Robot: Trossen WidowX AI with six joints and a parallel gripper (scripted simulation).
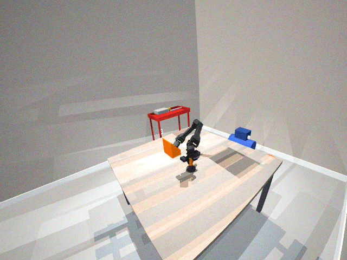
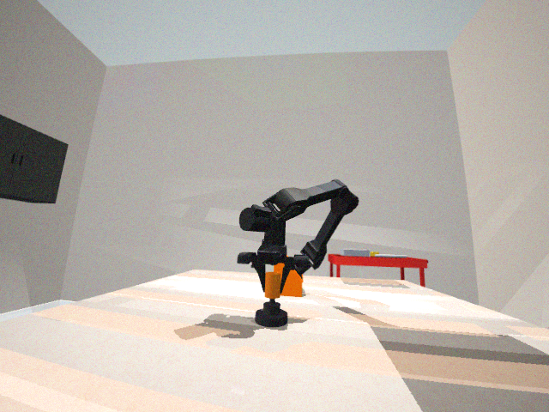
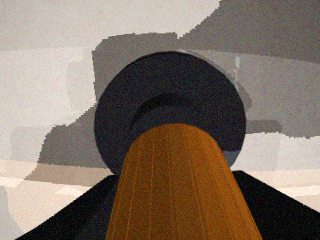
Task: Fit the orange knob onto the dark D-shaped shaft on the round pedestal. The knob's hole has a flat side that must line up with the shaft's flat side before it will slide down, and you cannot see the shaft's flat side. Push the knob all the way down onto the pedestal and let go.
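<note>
My gripper tip is 2 cm below the orange knob. The rest, counted from my gripper tip: dark round pedestal 4 cm below.
</note>
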